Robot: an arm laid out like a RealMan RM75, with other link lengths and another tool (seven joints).
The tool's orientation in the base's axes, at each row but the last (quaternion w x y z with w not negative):
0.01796, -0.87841, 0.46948, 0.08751
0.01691, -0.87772, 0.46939, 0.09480
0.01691, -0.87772, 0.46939, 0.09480
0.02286, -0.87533, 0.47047, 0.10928
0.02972, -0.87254, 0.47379, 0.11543
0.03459, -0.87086, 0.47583, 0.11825
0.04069, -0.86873, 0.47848, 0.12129
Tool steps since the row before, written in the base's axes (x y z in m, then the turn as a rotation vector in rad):
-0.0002, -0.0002, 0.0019, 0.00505, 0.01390, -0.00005
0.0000, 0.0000, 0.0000, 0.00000, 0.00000, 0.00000
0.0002, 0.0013, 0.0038, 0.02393, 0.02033, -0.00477
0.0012, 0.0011, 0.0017, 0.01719, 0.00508, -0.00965
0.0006, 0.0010, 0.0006, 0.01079, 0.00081, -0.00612
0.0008, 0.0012, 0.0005, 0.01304, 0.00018, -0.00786
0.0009, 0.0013, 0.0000, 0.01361, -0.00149, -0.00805
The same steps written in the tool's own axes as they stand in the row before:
-0.0003, 0.0004, -0.0019, -0.00867, -0.01195, 0.00094
0.0000, 0.0000, 0.0000, 0.00000, 0.00000, 0.00000
-0.0017, -0.0007, -0.0036, -0.00286, -0.03144, 0.00349
-0.0006, -0.0015, -0.0017, 0.00706, -0.01768, 0.00722
-0.0006, -0.0010, -0.0005, 0.00640, -0.00979, 0.00421
-0.0007, -0.0013, -0.0004, 0.00850, -0.01142, 0.00540
-0.0006, -0.0015, 0.0001, 0.01021, -0.01101, 0.00517

